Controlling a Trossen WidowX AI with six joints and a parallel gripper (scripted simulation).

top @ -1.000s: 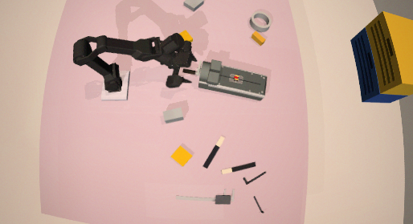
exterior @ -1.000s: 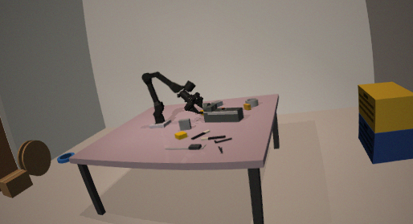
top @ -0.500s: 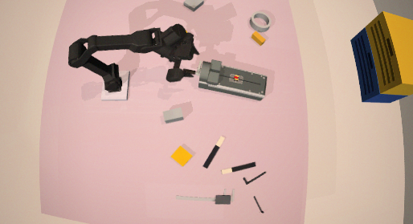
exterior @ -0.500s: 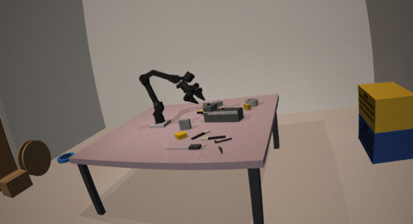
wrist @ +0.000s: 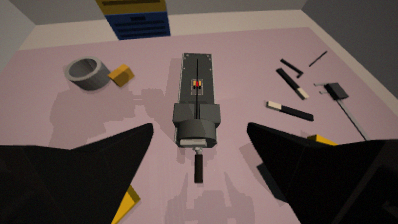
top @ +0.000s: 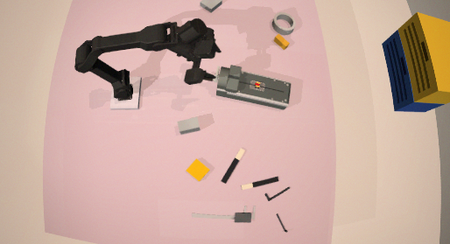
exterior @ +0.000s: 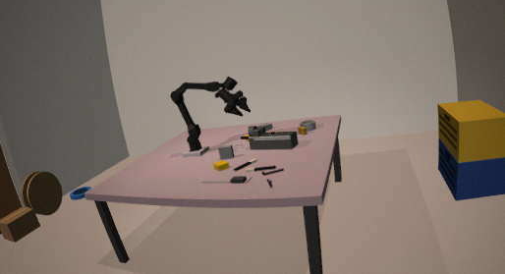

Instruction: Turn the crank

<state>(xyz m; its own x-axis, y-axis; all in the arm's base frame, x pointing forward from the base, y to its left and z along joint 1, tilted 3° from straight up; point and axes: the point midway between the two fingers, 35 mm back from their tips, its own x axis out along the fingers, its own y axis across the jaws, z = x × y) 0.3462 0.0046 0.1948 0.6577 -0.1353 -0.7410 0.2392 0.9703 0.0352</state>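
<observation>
Right now the dark crank handle is 4 cm behind my gripper tip, 1 cm to the left of it and 14 cm below it. Also, from my gripper tip: orange block (28 cm ahead, 17 cm to the left, 18 cm below); then red pointer (14 cm ahead, 4 cm to the right, 12 cm below).
</observation>
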